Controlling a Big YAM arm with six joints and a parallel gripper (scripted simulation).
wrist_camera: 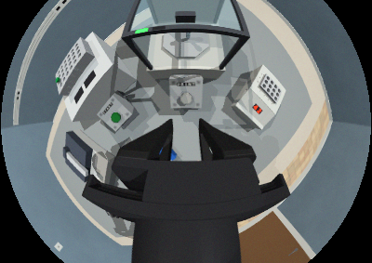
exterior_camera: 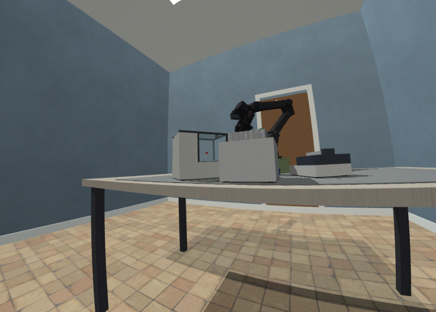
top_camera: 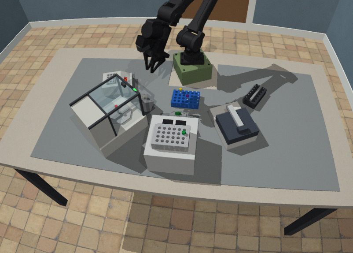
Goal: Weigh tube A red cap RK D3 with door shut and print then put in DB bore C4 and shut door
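Now: hand 12 cm short of the balance door, 12 cm to the left of it and 1 cm below it. Round my hand: blue tube rack RK (15 cm to the left, 19 cm below); then grey well block (31 cm ahead, 10 cm to the left, 5 cm below); then spectrophotometer SP (16 cm ahead, 35 cm to the left, 14 cm below).
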